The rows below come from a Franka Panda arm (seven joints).
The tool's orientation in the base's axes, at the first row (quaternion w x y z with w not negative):
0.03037 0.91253 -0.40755 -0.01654
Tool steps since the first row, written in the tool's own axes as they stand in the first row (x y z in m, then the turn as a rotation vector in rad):
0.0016 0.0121 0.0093 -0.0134 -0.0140 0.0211
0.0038 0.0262 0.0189 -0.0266 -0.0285 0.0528
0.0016 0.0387 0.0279 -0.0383 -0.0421 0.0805
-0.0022 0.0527 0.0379 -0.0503 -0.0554 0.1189
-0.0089 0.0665 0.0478 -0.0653 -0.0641 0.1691
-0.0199 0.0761 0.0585 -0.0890 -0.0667 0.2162
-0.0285 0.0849 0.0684 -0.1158 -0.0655 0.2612
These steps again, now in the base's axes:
-0.0084 -0.0096 -0.0085 0.0003 0.0184 -0.0219
-0.0180 -0.0211 -0.0171 0.0005 0.0366 -0.0545
-0.0292 -0.0281 -0.0252 0.0013 0.0532 -0.0830
-0.0427 -0.0350 -0.0342 0.0011 0.0694 -0.1222
-0.0580 -0.0397 -0.0431 -0.0052 0.0842 -0.1728
-0.0730 -0.0383 -0.0530 -0.0217 0.1016 -0.2198
-0.0858 -0.0382 -0.0622 -0.0430 0.1189 -0.2645

